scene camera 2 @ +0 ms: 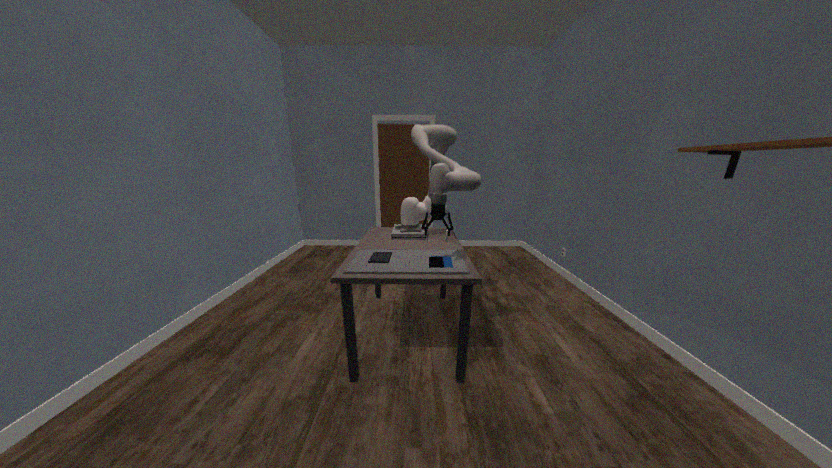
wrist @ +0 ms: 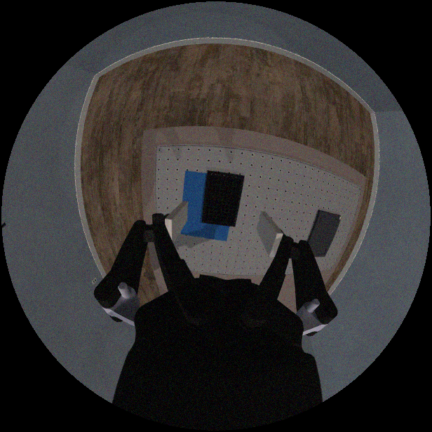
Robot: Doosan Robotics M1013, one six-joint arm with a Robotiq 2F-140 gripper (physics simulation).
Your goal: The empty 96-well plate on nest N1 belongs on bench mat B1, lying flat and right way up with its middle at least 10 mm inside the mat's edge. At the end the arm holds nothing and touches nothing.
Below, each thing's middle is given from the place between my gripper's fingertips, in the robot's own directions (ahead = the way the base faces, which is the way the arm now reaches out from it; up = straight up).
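Counted from my hand, blue bench mat B1 (wrist: pixel 194 182) lies 3 cm behind, 4 cm to the left and 14 cm below. Nest N1 (wrist: pixel 321 235) is 33 cm to the right of my hand, 13 cm behind it and 13 cm below it, and going by their middles, it is the farthest from my hand of the things named here. The black 96-well plate (wrist: pixel 222 195), meanwhile, is 13 cm below my hand and 1 cm behind it.
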